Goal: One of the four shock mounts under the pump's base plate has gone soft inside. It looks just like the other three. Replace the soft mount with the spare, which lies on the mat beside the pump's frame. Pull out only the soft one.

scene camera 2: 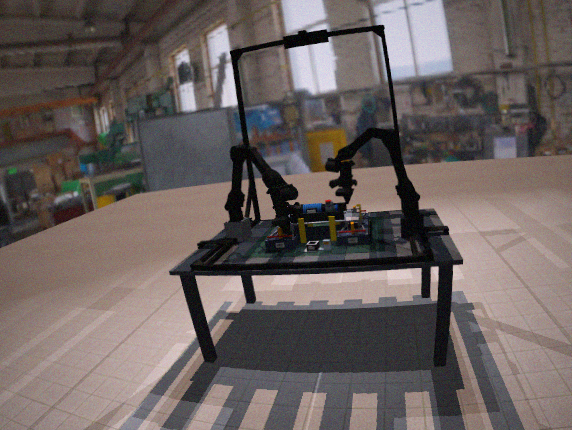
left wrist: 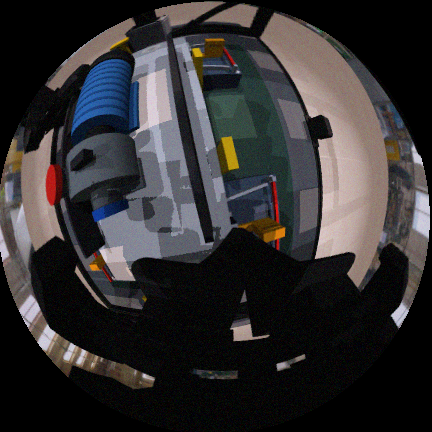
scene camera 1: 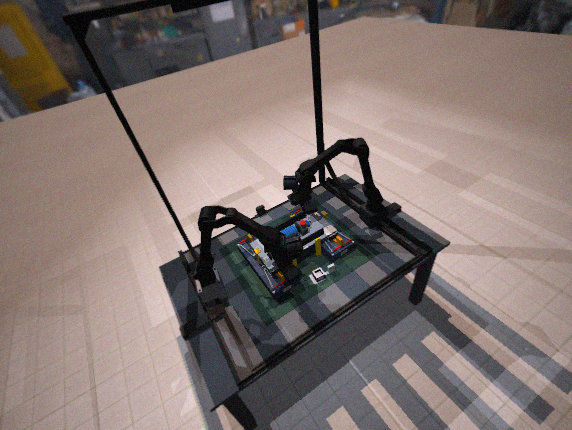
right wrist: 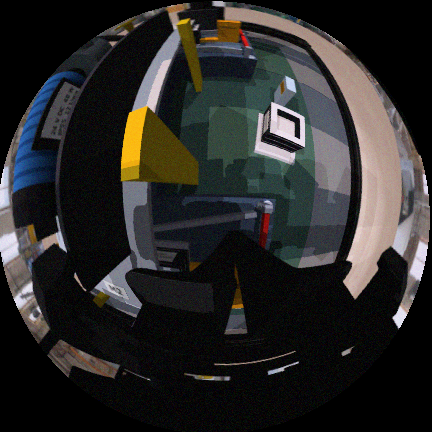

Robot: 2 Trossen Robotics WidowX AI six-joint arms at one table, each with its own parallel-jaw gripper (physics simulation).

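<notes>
The pump, with its blue motor [scene camera 1: 289,230] [scene camera 2: 313,207] [left wrist: 102,96] [right wrist: 34,132], sits on a grey base plate [left wrist: 160,225] in a frame on the green mat [scene camera 1: 303,291] [right wrist: 229,132]. Yellow posts [scene camera 1: 317,246] [scene camera 2: 301,230] [left wrist: 228,154] [right wrist: 155,151] stand at the plate's edge. The spare mount [scene camera 1: 318,274] [scene camera 2: 312,245] [right wrist: 282,130], a white and black square block, lies on the mat in front of the frame. My left gripper [scene camera 1: 306,209] [scene camera 2: 345,197] [left wrist: 236,232] is shut and empty above the plate's far side. My right gripper [scene camera 1: 288,273] [right wrist: 233,235] is shut and empty, low at the frame's near left corner.
A small white block [scene camera 1: 330,268] [scene camera 2: 326,243] [right wrist: 287,90] lies beside the spare. Corner bays with red bars and orange tabs [scene camera 1: 337,240] [left wrist: 264,229] [right wrist: 228,31] flank the frame. Black gantry posts [scene camera 1: 315,85] [scene camera 2: 237,107] rise from the table [scene camera 1: 425,245] [scene camera 2: 310,266].
</notes>
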